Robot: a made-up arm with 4 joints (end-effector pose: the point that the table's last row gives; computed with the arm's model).
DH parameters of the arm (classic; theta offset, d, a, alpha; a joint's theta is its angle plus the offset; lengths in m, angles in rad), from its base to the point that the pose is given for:
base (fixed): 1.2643 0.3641 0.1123 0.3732
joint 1: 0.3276 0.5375 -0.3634 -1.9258
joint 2: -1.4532 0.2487 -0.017 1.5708
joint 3: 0 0.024 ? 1.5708
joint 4: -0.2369 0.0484 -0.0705 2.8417
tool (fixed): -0.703 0.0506 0 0
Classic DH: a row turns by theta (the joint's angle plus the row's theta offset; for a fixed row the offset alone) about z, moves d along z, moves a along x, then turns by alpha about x.
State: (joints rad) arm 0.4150 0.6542 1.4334 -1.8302
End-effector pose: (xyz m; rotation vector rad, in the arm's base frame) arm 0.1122 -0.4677 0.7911 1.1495 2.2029 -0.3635
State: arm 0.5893 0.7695 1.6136 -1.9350
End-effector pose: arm 0.1910 -0.4756 0.7583 0.9799 2.0632 -0.0921
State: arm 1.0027 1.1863 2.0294 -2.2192
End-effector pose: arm 0.3851 -0.4359 0.6931 0.5922 1.6292 0.5827
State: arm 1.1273 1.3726 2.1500 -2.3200
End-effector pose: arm 0.4407 -0.4073 0.6818 0.4604 1.4586 0.7812
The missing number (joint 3, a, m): 0.029
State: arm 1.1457 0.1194 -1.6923 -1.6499
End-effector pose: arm 0.5125 -0.2999 0.6369 0.2642 -0.5858 2.1830
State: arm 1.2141 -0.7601 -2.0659 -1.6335
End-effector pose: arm 0.4785 -0.2294 0.5693 1.4055 -0.1526 2.2419
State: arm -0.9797 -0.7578 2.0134 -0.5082
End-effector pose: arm -0.2382 -0.0269 0.9065 1.0959 1.9342 0.3252
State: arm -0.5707 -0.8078 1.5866 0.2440
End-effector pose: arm -0.1408 -0.1563 0.8799 -0.2074 2.4332 0.9563
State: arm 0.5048 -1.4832 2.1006 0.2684
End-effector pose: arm 0.1976 -0.3585 0.7396 -0.5275 1.3360 1.9984
